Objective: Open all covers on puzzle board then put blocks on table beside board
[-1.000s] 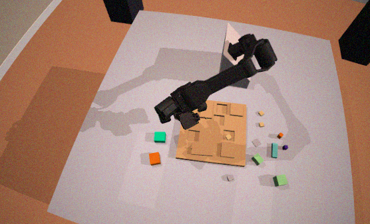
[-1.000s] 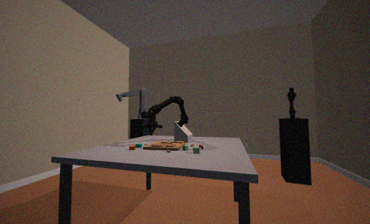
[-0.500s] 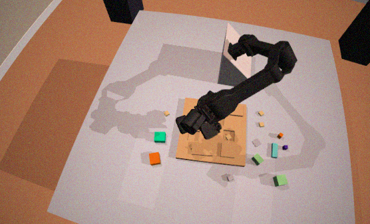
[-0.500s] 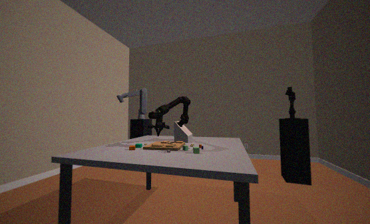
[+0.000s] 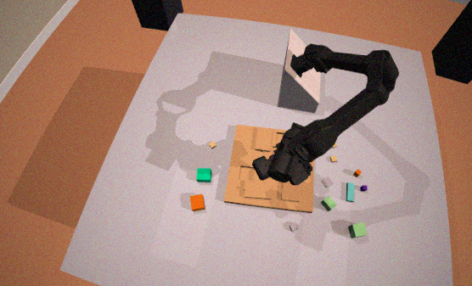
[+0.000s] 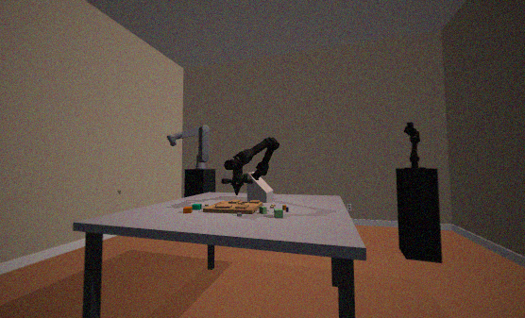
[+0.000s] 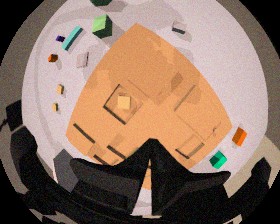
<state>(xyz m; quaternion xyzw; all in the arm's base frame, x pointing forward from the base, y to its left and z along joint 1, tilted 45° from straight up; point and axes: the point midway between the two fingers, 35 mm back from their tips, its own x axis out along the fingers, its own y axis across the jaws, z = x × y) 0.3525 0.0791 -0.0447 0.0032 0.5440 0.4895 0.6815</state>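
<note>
Now: gripper tip 7 cm above the tan puzzle board, 4 cm past it and 1 cm to the left of it. Also, from my gripper tip: teal bar 26 cm to the left, 8 cm below, 1 cm behind; then tiny orange cube 28 cm to the left, 9 cm behind, 7 cm below; then green block 24 cm to the right, 7 cm below, 7 cm ahead.
</note>
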